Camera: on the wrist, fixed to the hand. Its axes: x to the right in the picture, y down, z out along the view.
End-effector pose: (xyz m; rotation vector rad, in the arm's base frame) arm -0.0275 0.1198 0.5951 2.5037 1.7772 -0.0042
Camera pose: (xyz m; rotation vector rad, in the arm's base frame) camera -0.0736 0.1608 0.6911 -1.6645 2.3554 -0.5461
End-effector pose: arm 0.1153 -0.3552 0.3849 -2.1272 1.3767 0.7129
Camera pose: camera 0.1851 -0.4152 0.4523 -1.1739 -2.0984 -0.2698
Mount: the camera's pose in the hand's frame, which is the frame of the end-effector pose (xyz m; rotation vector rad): 0.0192 -0.0515 -0.1000 0.0063 -0.5717 -3.0770
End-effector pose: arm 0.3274 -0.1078 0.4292 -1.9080 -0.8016 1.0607
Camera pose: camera 0.4168 -0.1006 0.4998 0.9906 -2.1006 -0.6437
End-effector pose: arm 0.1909 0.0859 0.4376 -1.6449 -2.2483 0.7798
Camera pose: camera 0.1924 0.1198 0.5465 2.3439 -1.6952 -0.0459
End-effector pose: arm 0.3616 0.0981 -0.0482 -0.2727 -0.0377 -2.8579
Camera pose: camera 0.3114 0.1375 -0.1428 0.3386 0.2408 0.2448
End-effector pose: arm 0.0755 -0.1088 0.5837 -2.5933 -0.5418 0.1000
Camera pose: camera 0.0912 -0.1045 0.6966 0.6159 -3.0676 -0.2029
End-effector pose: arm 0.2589 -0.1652 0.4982 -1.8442 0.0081 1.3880
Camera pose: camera 0.3697 -0.1816 0.5198 0.2224 -1.8765 -0.6196
